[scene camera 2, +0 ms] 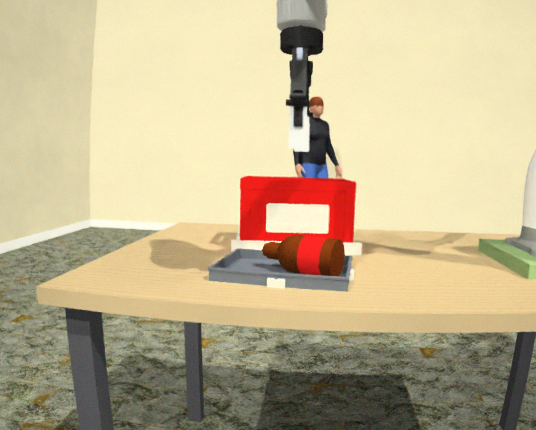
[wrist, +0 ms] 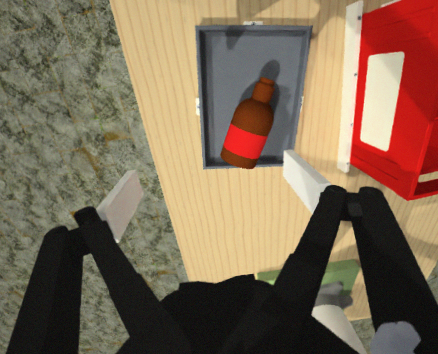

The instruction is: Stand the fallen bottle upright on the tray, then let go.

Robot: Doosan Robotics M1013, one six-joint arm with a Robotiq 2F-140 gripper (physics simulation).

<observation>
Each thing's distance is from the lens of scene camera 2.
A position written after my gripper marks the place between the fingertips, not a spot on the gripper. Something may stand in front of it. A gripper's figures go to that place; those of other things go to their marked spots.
my gripper [scene camera 2: 299, 150]: 0.77 m
brown bottle [scene camera 2: 312, 255]: 0.81 m
</observation>
